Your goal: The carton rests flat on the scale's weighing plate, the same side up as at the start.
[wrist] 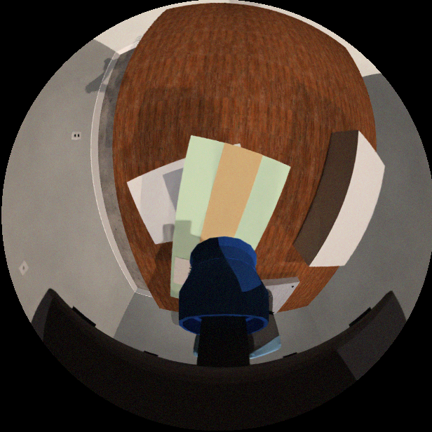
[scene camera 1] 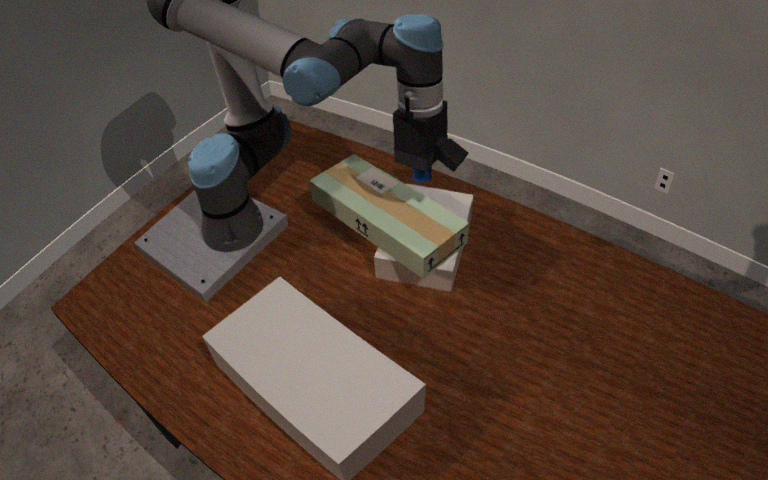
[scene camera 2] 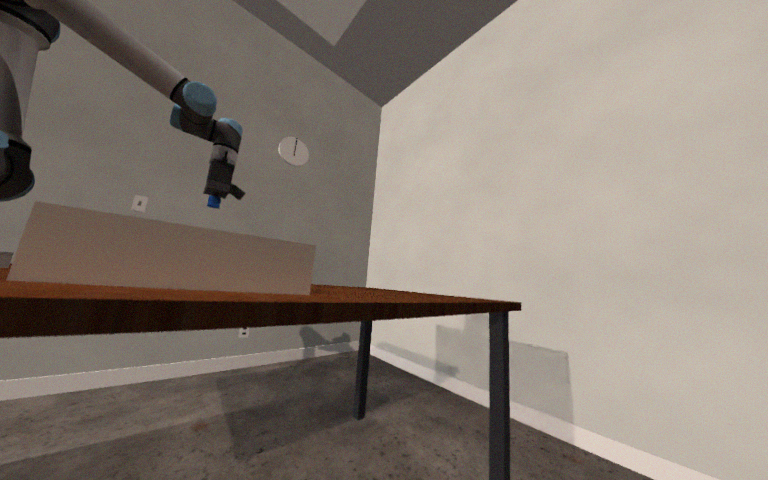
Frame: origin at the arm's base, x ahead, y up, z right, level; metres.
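Seen in the pictures: hand, its tool point: [scene camera 1: 421,176] [scene camera 2: 213,206]; arm's base, origin of its link: [scene camera 1: 232,228].
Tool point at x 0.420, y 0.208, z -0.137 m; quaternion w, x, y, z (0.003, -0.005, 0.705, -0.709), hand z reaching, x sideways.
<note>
Pixels of each thing's top centre, then the offset from my tool point to it. "spot": a spot on its surface instead.
- pale green carton, centre of its top: [scene camera 1: 384,199] dx -0.094, dy -0.107, dz -0.016 m
- white scale, a spot on its surface: [scene camera 1: 396,270] spot: dx -0.024, dy -0.207, dz +0.061 m
- large white box, centre of its top: [scene camera 1: 304,361] [scene camera 2: 212,236] dx -0.018, dy -0.143, dz +0.366 m
The pale green carton [scene camera 1: 396,208] [wrist: 232,190] with orange tape and a white label on top lies flat and level across the white scale [scene camera 1: 396,270] [wrist: 149,207]. The up arrows on its sides point up. It sits turned relative to the scale, and its far-left part, near the arm's base, overhangs the scale. Part of the grey weighing plate [wrist: 172,186] shows beside the carton in the wrist view; the rest is hidden under it. My blue suction cup [scene camera 1: 421,176] [scene camera 2: 213,204] [wrist: 223,244] is off and bears nothing. It hangs above the carton, clearly apart from it.
A large white box [scene camera 1: 311,362] [scene camera 2: 164,249] [wrist: 352,215] lies on the wooden table [scene camera 1: 538,362] [scene camera 2: 254,312] [wrist: 235,65], on the near side in scene camera 1. The arm's grey base plate [scene camera 1: 169,243] [wrist: 286,291] stands at the left. A wall runs behind the table.
</note>
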